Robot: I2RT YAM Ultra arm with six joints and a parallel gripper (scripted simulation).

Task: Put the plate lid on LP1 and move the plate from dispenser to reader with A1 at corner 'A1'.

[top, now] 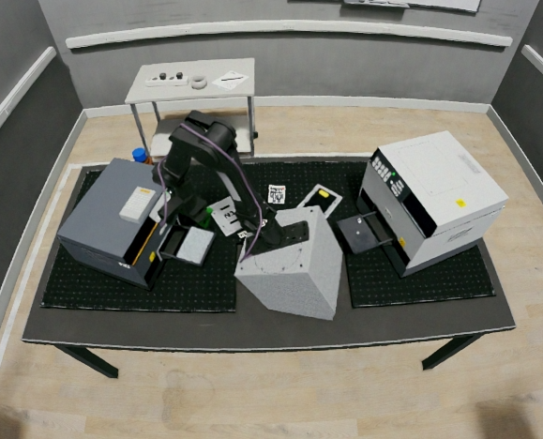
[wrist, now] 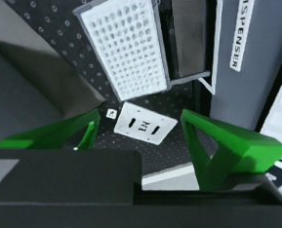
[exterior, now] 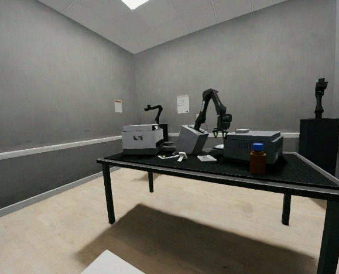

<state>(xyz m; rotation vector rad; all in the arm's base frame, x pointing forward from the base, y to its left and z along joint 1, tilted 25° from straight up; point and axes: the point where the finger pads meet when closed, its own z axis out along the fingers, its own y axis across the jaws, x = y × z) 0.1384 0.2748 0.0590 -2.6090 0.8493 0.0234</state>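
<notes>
Right now the well plate is 40 mm behind my hand, 10 mm to the left of it and 90 mm below it. Also, from my hand: dark lid: 200 mm ahead, 450 mm to the right, 160 mm below; capped brown bottle: 330 mm ahead, 290 mm to the left, 60 mm below; LP1 pad: 200 mm ahead, 450 mm to the right, 170 mm below.
</notes>
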